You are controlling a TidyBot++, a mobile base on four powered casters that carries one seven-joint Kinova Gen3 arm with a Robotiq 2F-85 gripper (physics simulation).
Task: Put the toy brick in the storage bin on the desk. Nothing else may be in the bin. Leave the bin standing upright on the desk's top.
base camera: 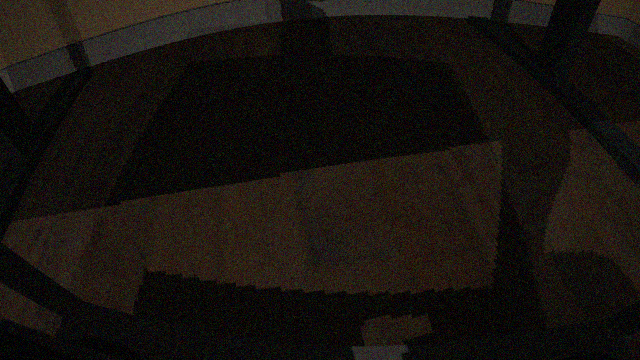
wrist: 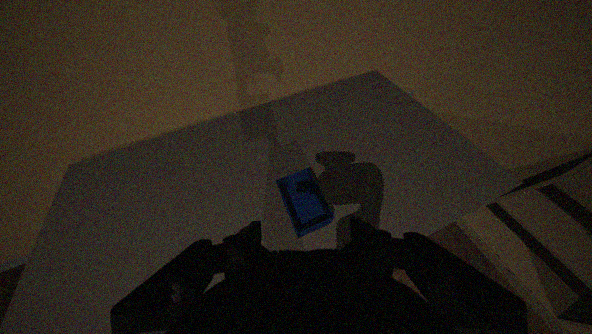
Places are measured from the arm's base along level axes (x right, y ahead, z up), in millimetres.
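Pixels of known places: gripper, between the fingertips: (wrist: 305, 229).
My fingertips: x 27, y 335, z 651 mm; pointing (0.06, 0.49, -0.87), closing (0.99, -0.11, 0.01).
Note:
For each thing: its top centre in the pictures, then the offset to it from my fingertips. "spot": a spot on its surface instead. Level surfaces: height alone.
- blue open-topped box, centre of its top: (wrist: 302, 197) dy +125, dx +11, dz -253 mm
- grey desk top, height of its surface: dz -328 mm
- brown floor, height of its surface: dz -1048 mm
- grey band, a spot on its surface: (base camera: 175, 30) spot: dy +583, dx -510, dz -1011 mm
A blue open-topped box (wrist: 306, 204), which looks like the storage bin, sits on the grey desk top (wrist: 165, 190) in the middle of the wrist view. A small dark patch shows inside it; whether this is an object or shadow, I cannot tell. My gripper (wrist: 305, 229) is open, its two dark fingers apart at the bottom of the wrist view. The box appears beyond and between the fingertips, and nothing is held. The toy brick cannot be made out in either view. The gripper does not show in the base camera view.
The picture is very dark. The arm's shadow falls on the desk top just right of the box. Pale and dark strips (wrist: 520, 250) lie beyond the desk's right edge. The base camera view shows a brown floor (base camera: 350, 225) with large shadows and a grey band (base camera: 175, 30) behind.

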